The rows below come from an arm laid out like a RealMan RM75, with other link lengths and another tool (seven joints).
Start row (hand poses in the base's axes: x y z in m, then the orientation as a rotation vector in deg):
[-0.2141 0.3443 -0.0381 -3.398 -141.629 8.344]
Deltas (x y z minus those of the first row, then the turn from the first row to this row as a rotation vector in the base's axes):
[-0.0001 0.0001 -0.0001 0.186 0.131 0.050]
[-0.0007 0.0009 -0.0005 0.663 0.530 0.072]
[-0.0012 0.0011 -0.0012 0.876 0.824 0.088]
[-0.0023 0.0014 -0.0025 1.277 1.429 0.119]
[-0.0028 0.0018 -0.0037 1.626 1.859 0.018]
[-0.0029 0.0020 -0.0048 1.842 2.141 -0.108]
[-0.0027 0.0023 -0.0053 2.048 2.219 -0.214]
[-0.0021 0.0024 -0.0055 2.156 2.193 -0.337]
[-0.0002 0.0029 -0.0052 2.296 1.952 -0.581]
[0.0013 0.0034 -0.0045 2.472 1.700 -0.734]
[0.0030 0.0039 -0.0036 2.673 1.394 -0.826]
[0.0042 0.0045 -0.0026 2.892 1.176 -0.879]
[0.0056 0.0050 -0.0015 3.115 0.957 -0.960]
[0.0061 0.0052 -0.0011 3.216 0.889 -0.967]
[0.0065 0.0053 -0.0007 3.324 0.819 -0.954]
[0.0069 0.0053 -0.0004 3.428 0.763 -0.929]
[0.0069 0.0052 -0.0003 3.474 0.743 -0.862]
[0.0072 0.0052 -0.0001 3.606 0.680 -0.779]
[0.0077 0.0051 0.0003 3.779 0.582 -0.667]
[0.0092 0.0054 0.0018 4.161 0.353 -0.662]
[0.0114 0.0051 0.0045 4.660 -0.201 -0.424]
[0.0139 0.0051 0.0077 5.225 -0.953 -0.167]
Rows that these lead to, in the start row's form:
[-0.2142 0.3444 -0.0382 -3.245 -141.512 8.135]
[-0.2148 0.3452 -0.0386 -2.980 -141.142 7.554]
[-0.2153 0.3454 -0.0393 -2.845 -140.861 7.298]
[-0.2164 0.3457 -0.0406 -2.586 -140.279 6.818]
[-0.2169 0.3461 -0.0418 -2.525 -139.859 6.347]
[-0.2170 0.3463 -0.0429 -2.565 -139.579 6.030]
[-0.2168 0.3466 -0.0434 -2.601 -139.503 5.732]
[-0.2162 0.3467 -0.0436 -2.708 -139.526 5.547]
[-0.2143 0.3472 -0.0433 -2.967 -139.755 5.270]
[-0.2128 0.3477 -0.0426 -3.101 -140.003 4.987]
[-0.2111 0.3482 -0.0417 -3.155 -140.309 4.698]
[-0.2099 0.3488 -0.0407 -3.145 -140.530 4.403]
[-0.2085 0.3493 -0.0396 -3.168 -140.750 4.091]
[-0.2080 0.3495 -0.0392 -3.140 -140.820 3.963]
[-0.2076 0.3496 -0.0388 -3.083 -140.894 3.834]
[-0.2072 0.3496 -0.0385 -3.013 -140.955 3.716]
[-0.2072 0.3495 -0.0384 -2.913 -140.981 3.688]
[-0.2069 0.3495 -0.0382 -2.759 -141.053 3.559]
[-0.2064 0.3494 -0.0378 -2.556 -141.163 3.392]
[-0.2049 0.3497 -0.0363 -2.405 -141.401 2.919]
[-0.2027 0.3494 -0.0336 -1.943 -141.979 2.393]
[-0.2002 0.3494 -0.0304 -1.442 -142.754 1.786]

